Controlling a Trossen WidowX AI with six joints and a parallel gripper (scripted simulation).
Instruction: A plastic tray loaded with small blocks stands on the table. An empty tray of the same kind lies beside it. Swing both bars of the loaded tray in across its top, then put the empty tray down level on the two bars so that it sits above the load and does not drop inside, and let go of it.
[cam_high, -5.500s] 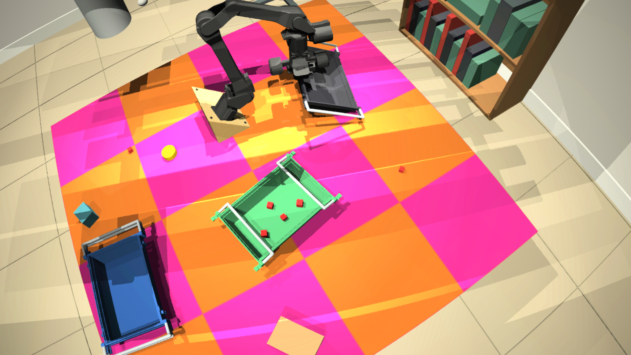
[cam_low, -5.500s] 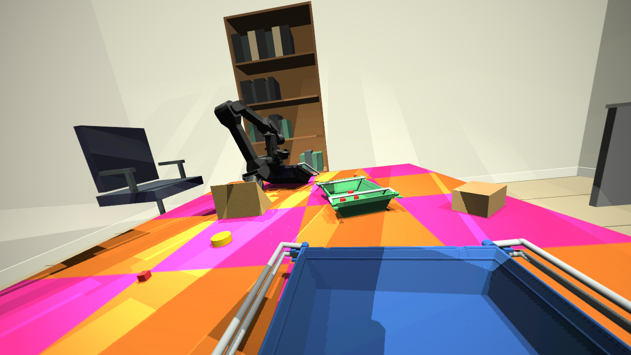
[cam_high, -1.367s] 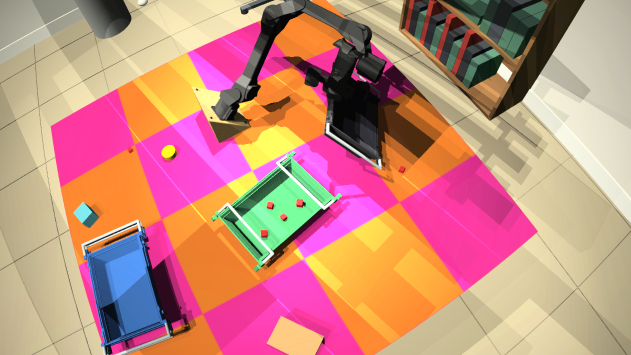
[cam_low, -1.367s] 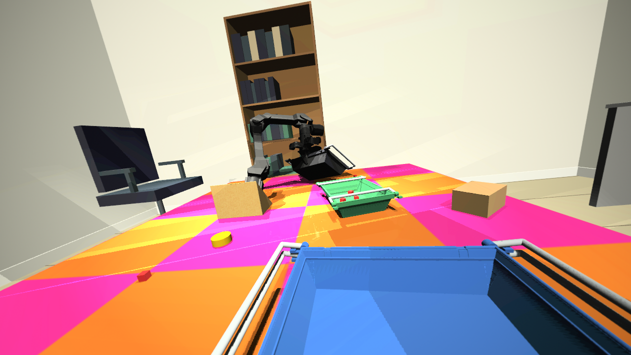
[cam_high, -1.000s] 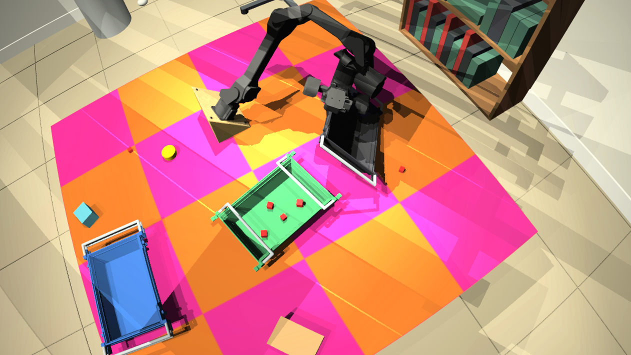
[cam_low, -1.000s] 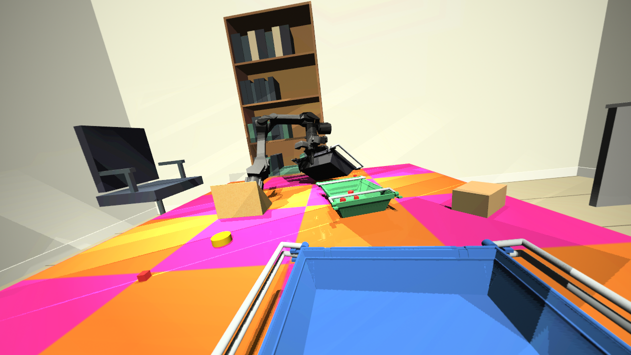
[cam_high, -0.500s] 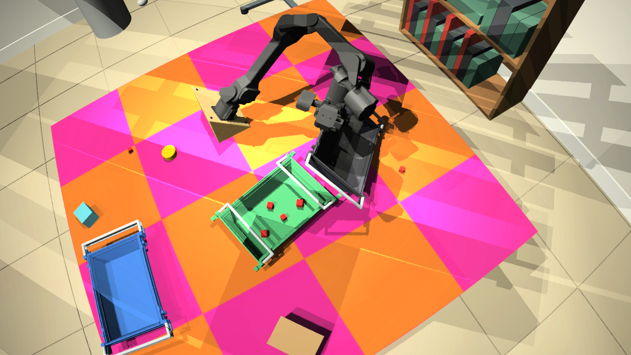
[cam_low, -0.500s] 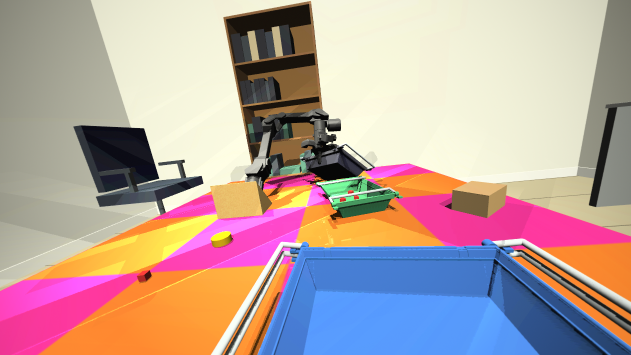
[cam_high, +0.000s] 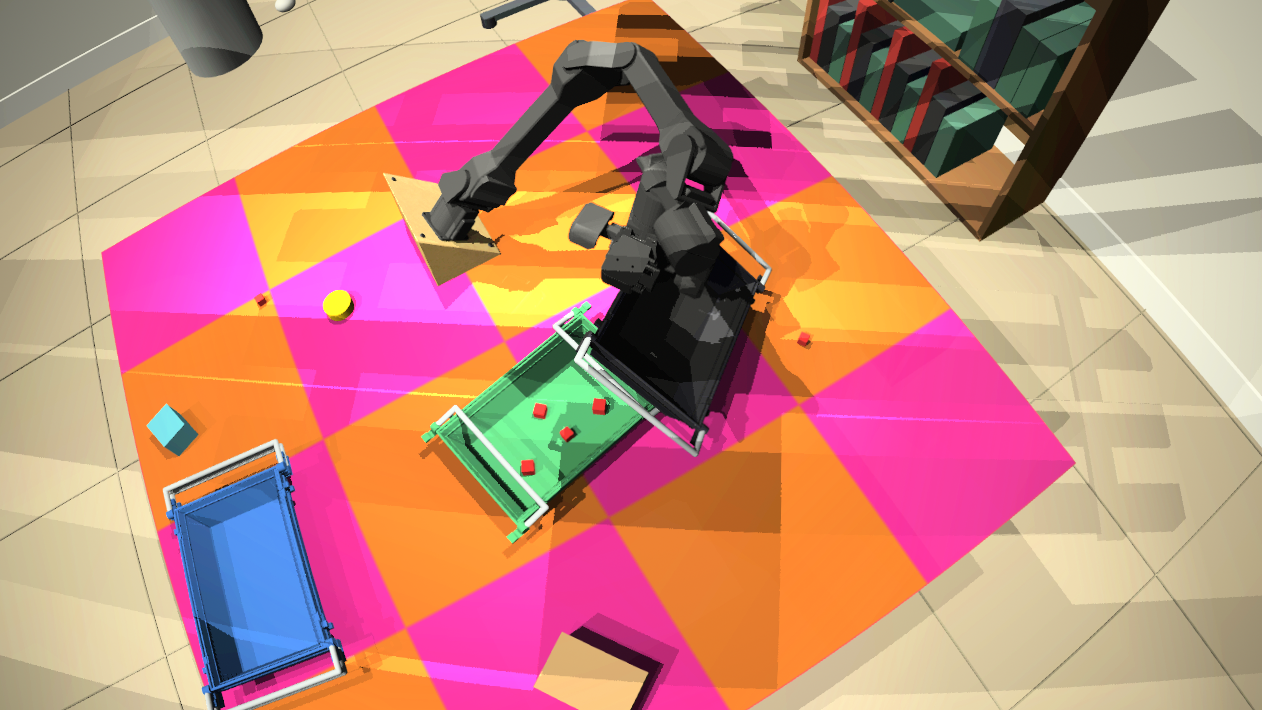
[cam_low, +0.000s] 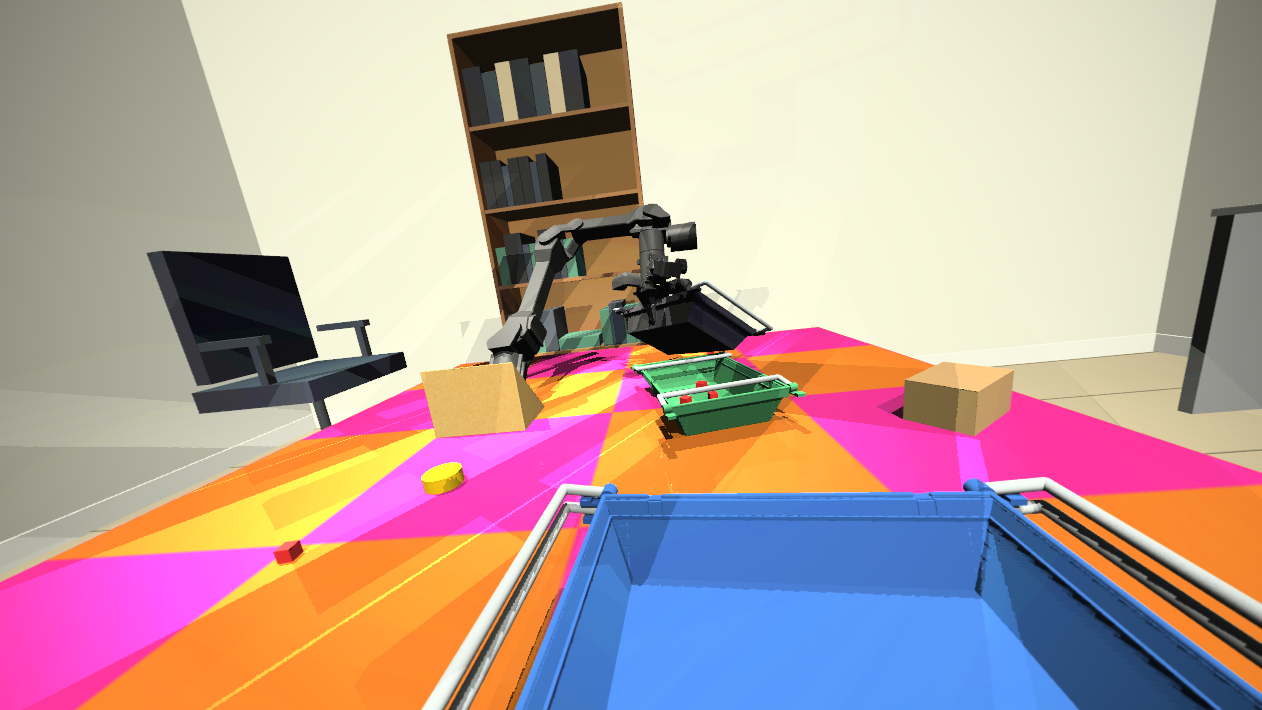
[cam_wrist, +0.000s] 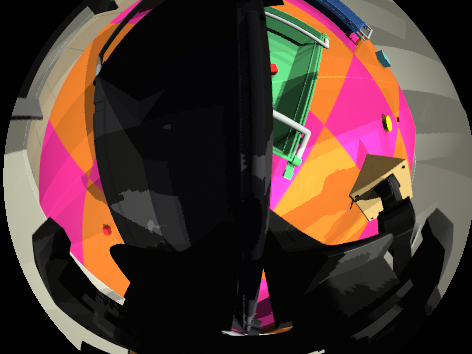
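Right now my gripper tip is 7 cm short of the black tray, 4 cm to the right of it and 1 cm above it. Also, from my gripper tip: cyan cube 33 cm behind, 70 cm to the right, 12 cm below; yellow disc 35 cm behind, 35 cm to the right, 13 cm below; cardboard box 38 cm ahead, 35 cm to the right, 11 cm below.
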